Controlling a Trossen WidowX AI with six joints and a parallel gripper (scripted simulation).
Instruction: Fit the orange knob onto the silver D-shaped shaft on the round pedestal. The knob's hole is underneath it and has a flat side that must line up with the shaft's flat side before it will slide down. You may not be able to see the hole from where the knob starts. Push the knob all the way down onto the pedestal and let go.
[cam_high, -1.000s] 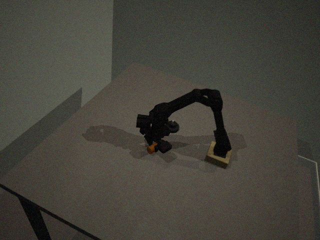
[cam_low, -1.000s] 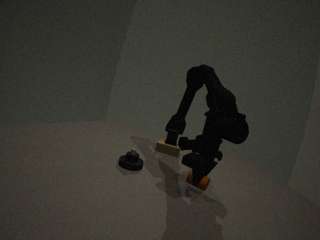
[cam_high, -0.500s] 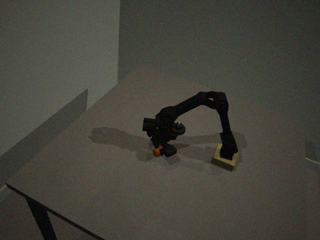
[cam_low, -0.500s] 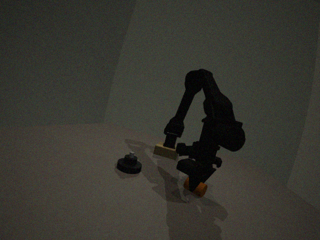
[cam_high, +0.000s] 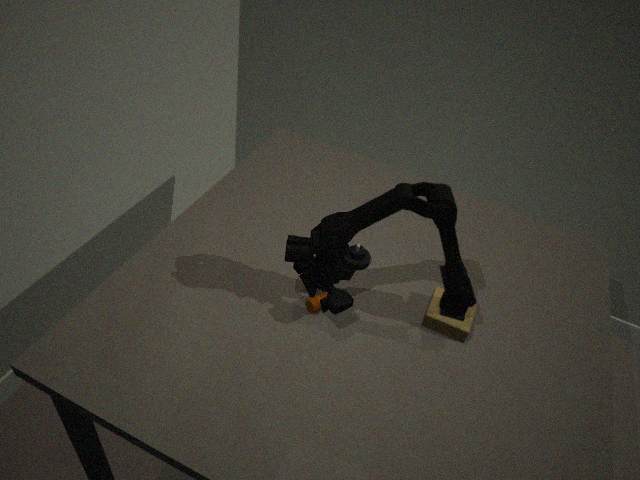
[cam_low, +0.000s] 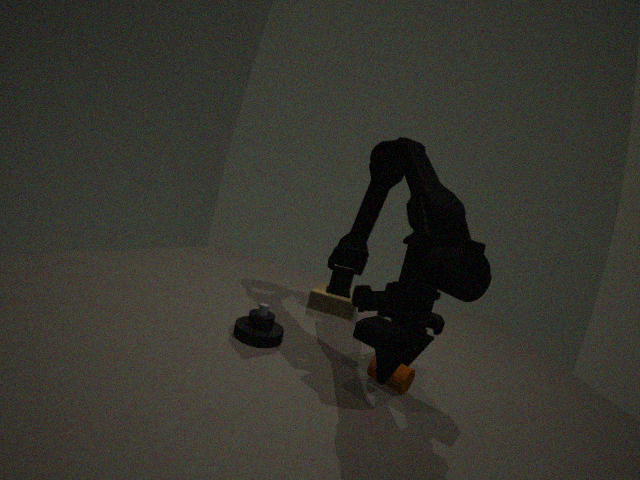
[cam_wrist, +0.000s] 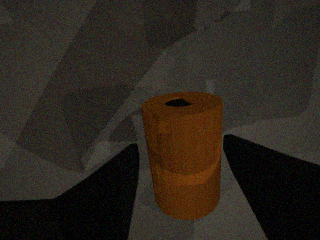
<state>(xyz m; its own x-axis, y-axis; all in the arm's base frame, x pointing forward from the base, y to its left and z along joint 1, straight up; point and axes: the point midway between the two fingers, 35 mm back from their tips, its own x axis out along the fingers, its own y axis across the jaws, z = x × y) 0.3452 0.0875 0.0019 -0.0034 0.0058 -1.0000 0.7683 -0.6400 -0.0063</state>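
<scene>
Right now the orange knob is 1 cm to the left of my gripper tip, 1 cm ahead of it and 1 cm above it. Round my gripper tip: round black pedestal (22 cm to the right, 6 cm behind, 2 cm above).
</scene>
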